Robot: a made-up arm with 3 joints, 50 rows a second.
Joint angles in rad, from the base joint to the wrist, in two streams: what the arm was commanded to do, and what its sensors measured. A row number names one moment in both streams.
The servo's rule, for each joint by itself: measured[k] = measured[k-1] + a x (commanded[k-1-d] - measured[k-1]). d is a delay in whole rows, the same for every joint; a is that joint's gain. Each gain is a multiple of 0.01, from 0.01 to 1. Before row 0 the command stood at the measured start. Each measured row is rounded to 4 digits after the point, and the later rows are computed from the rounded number. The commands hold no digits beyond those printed.
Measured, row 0:
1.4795, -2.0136, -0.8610
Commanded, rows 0 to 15:
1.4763, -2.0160, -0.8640
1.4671, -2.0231, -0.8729
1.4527, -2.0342, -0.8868
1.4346, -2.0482, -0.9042
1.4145, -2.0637, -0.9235
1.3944, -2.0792, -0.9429
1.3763, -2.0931, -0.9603
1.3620, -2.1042, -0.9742
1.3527, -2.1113, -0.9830
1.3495, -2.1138, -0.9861
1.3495, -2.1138, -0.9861
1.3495, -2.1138, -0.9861
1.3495, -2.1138, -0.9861
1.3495, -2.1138, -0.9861
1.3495, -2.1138, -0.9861
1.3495, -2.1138, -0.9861
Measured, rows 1 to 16:
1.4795, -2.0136, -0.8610
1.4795, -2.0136, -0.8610
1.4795, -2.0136, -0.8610
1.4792, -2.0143, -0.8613
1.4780, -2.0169, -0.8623
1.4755, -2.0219, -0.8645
1.4714, -2.0295, -0.8681
1.4657, -2.0394, -0.8731
1.4586, -2.0509, -0.8794
1.4504, -2.0631, -0.8867
1.4416, -2.0750, -0.8946
1.4327, -2.0855, -0.9026
1.4244, -2.0937, -0.9101
1.4169, -2.0995, -0.9169
1.4102, -2.1036, -0.9231
1.4041, -2.1066, -0.9288
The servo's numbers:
d 3
a 0.10 0.29 0.09

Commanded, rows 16 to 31:
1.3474, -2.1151, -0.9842
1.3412, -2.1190, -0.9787
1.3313, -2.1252, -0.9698
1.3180, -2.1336, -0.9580
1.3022, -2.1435, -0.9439
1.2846, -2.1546, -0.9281
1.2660, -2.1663, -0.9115
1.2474, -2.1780, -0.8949
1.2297, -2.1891, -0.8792
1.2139, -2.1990, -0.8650
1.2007, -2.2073, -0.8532
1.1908, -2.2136, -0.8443
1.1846, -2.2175, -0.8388
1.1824, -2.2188, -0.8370
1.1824, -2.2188, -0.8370
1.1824, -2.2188, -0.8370
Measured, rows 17 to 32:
1.3986, -2.1087, -0.9340
1.3937, -2.1102, -0.9387
1.3893, -2.1112, -0.9430
1.3851, -2.1123, -0.9467
1.3807, -2.1142, -0.9496
1.3758, -2.1174, -0.9514
1.3700, -2.1221, -0.9520
1.3632, -2.1283, -0.9513
1.3553, -2.1359, -0.9492
1.3464, -2.1447, -0.9458
1.3365, -2.1544, -0.9412
1.3258, -2.1645, -0.9356
1.3146, -2.1745, -0.9292
1.3032, -2.1840, -0.9224
1.2920, -2.1926, -0.9154
1.2813, -2.1998, -0.9085

